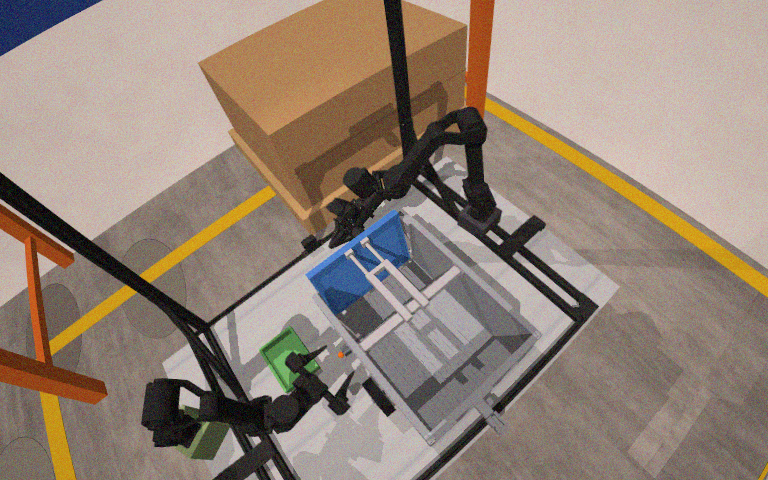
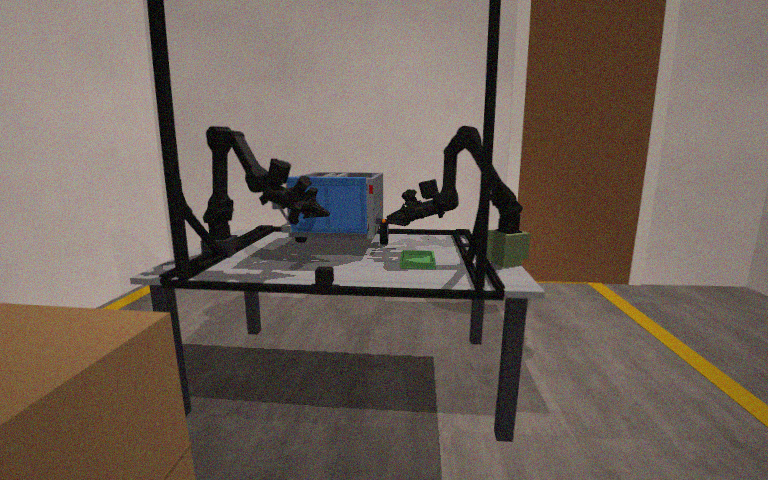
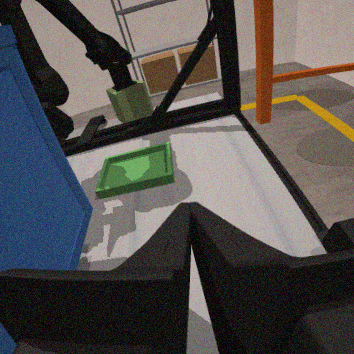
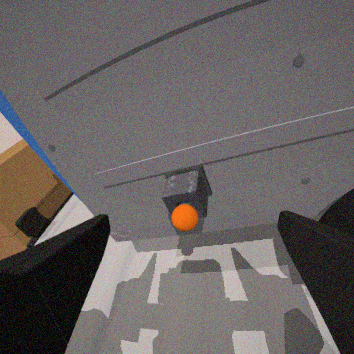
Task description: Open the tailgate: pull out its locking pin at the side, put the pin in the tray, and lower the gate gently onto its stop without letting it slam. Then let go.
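The blue tailgate stands upright at the end of the grey body. The locking pin's orange knob sticks out of a dark block on the body's side. The green tray lies on the table beside the body, with no pin visible in it. My left gripper is shut and empty, by the gate's outer face; contact is unclear. My right gripper is open, its fingers either side of the knob, not gripping it.
A black frame runs around the table, with uprights at its corners. A green block is by the right arm's base. A large cardboard box stands beyond the table edge. Pale linkage bars cross the body's open top.
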